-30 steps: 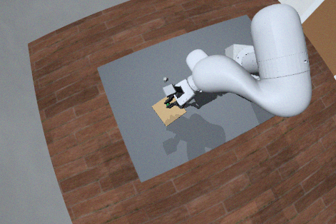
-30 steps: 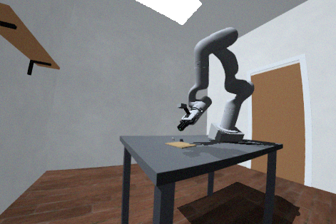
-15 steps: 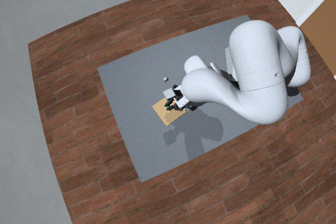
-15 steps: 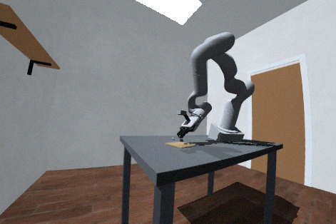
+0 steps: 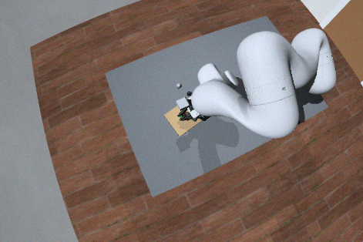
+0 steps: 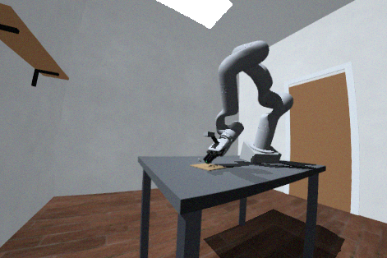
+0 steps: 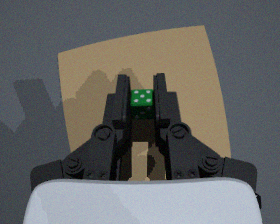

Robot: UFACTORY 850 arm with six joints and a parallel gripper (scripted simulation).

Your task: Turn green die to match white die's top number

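My gripper is now 1 cm short of the green die and 2 cm above it. Also, from my hand: black die: 8 cm behind, 11 cm to the right, 3 cm below; then white die: 5 cm behind, 17 cm to the right, 3 cm below; then mat: 4 cm below.
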